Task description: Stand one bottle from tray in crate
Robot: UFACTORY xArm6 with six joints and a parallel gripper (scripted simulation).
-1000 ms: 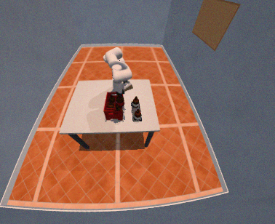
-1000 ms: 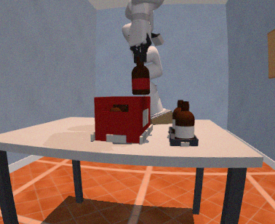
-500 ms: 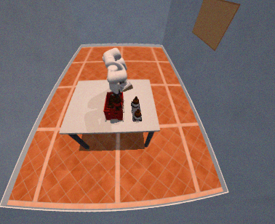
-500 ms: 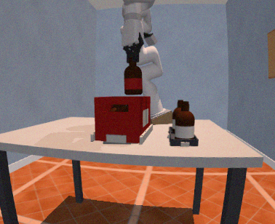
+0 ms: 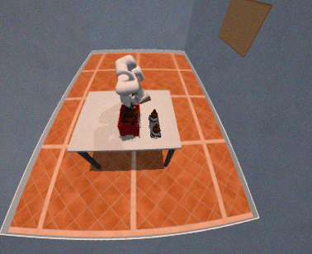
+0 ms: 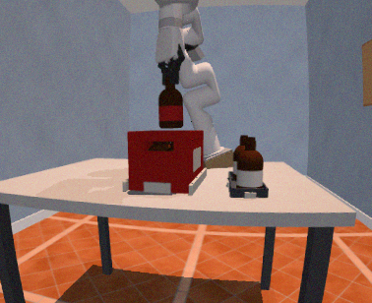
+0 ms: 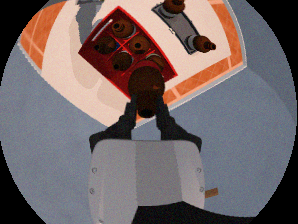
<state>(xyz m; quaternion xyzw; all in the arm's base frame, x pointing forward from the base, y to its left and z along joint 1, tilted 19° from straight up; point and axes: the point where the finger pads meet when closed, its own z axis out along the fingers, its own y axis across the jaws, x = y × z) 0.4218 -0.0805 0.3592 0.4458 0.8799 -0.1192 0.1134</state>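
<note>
My hand is 7 cm above the brown bottle. Also, from my hand: red crate (25 cm below, 7 cm behind); then tray (32 cm below, 24 cm to the left).
</note>
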